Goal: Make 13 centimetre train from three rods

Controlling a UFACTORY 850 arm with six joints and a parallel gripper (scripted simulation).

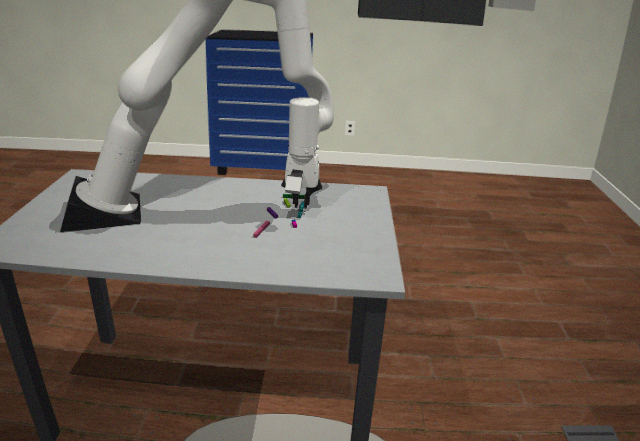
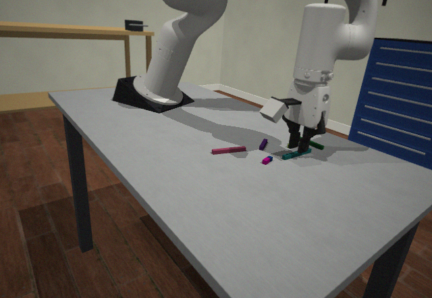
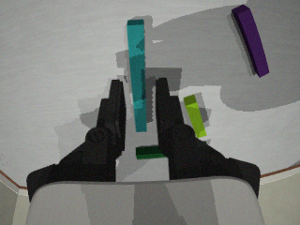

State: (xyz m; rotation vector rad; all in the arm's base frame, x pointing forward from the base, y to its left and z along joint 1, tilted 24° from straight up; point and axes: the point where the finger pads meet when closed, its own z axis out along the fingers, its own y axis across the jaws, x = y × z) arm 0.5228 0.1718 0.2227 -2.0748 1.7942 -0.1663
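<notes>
Now: hand 30 mm above the turquoise rod. The rest, counted from my hand: lime rod: 60 mm behind, 30 mm to the left, 30 mm below; then purple rod: 80 mm behind, 50 mm to the right, 30 mm below; then blue rod: 10 mm ahead, 90 mm to the right, 30 mm below.
</notes>
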